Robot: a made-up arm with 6 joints.
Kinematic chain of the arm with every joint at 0, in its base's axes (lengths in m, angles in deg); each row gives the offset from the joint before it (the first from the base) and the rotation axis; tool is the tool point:
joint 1: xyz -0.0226 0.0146 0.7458 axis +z
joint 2: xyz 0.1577 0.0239 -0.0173 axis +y
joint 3: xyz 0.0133 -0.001 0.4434 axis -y
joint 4: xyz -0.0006 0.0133 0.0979 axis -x
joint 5: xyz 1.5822 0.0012 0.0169 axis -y
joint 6: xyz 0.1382 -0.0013 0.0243 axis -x
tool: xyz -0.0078 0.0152 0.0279
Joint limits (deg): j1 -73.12..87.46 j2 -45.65..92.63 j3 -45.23..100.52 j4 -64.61..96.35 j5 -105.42..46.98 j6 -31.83..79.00
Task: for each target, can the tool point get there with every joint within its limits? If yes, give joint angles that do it. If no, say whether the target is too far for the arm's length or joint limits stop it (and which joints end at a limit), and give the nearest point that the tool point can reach.
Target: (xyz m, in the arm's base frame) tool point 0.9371 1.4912 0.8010
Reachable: yes | joints 55.17 -9.78 -23.87 8.25 -44.79 27.14
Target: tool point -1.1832 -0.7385 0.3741
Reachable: no: joint limits stop it (at a limit: joint 2, joint 3, joint 5) | nearest point -0.5308 -0.3152 -0.3603 | short by 1.070 m
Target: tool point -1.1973 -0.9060 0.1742
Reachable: no: joint limits stop it (at a limit: joint 2, joint 3) | nearest point -0.5084 -0.3661 -0.3759 | short by 1.034 m
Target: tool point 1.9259 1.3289 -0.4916
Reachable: no: too far | nearest point 1.6607 1.1500 -0.2747 | short by 0.387 m
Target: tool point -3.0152 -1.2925 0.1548
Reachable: no: too far | nearest point -1.5278 -0.6428 1.7489 | short by 2.275 m
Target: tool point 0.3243 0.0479 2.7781
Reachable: yes | joints -4.43 -31.40 42.70 -19.89 -45.32 -6.99
